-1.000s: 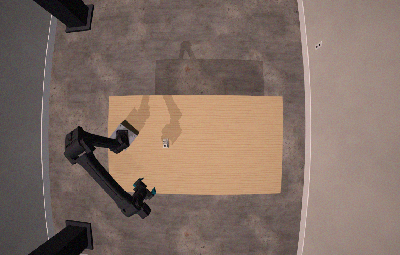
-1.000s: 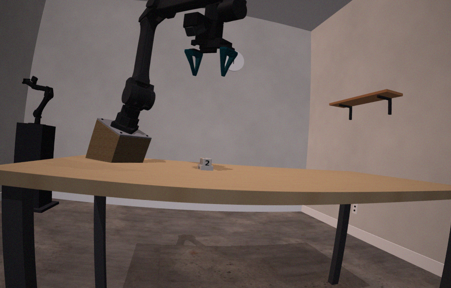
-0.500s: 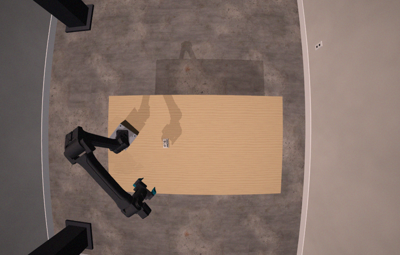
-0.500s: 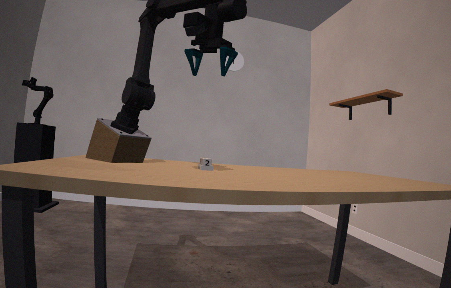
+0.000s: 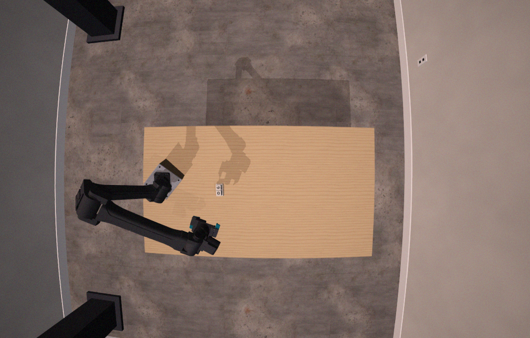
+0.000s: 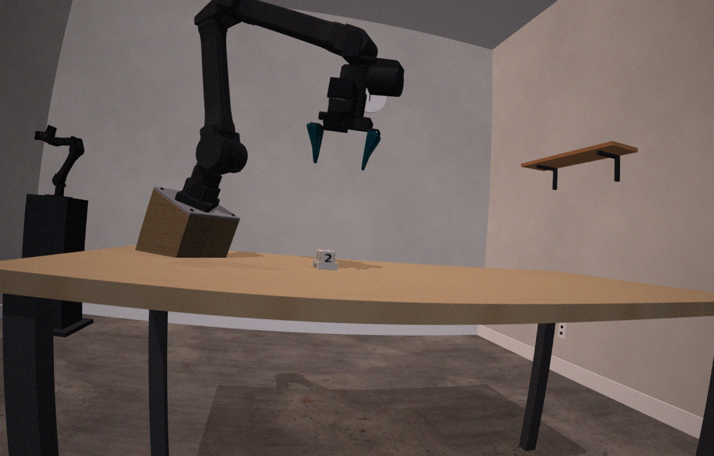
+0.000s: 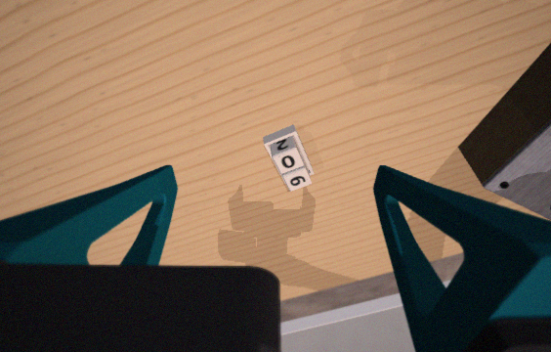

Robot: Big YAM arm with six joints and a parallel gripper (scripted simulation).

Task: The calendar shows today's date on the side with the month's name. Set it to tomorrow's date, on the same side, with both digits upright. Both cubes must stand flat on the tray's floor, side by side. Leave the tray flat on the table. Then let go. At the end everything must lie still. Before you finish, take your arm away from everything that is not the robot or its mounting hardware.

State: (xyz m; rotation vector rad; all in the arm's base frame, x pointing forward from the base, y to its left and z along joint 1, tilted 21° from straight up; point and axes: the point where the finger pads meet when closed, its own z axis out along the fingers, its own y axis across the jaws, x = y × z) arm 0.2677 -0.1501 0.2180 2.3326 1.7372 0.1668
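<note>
The cube is 200 mm below my hand, 130 mm to the left of it and 10 mm ahead of it. The rest, counted from my hand: white tray (210 mm below, 150 mm to the left, 10 mm ahead).
</note>
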